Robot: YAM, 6 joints.
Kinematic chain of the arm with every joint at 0, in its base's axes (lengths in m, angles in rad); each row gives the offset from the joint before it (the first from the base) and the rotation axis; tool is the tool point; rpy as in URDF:
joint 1: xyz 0 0 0.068 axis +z
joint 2: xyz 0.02 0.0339 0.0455 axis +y
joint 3: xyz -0.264 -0.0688 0 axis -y
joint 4: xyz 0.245 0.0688 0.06 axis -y
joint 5: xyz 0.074 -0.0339 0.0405 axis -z
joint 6: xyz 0.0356 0 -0.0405 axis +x
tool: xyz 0 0 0 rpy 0 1.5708 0
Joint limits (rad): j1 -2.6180..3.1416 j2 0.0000..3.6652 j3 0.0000..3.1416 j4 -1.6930..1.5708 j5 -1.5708..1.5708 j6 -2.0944..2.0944
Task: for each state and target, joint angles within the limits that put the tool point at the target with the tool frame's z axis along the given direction. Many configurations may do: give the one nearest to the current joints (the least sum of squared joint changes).
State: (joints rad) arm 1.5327 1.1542 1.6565 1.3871 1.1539 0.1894
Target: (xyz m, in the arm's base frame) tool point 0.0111 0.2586 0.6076 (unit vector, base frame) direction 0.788 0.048 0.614
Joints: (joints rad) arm 1.6367 1.6662 1.9928 1.2506 0.9098 0.1894
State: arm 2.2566 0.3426 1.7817 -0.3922 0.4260 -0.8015
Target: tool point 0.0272 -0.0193 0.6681 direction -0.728 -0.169 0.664
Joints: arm 2.8966 1.0318 2.3293 -0.5130 -0.3476 -0.8015
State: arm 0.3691 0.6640 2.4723 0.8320 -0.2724 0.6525
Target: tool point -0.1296 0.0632 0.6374 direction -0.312 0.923 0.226
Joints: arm -0.2507 1.1222 2.2925 1.5691 -0.9555 0.6525
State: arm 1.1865 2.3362 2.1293 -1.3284 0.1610 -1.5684
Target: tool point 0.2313 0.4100 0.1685 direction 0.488 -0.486 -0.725
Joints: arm 1.1066 2.6085 2.4381 -1.6901 0.7128 -1.5684
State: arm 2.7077 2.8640 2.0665 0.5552 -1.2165 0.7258
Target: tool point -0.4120 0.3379 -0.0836 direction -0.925 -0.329 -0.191
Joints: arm 2.3966 3.0314 1.9335 0.7020 -1.0528 0.7258
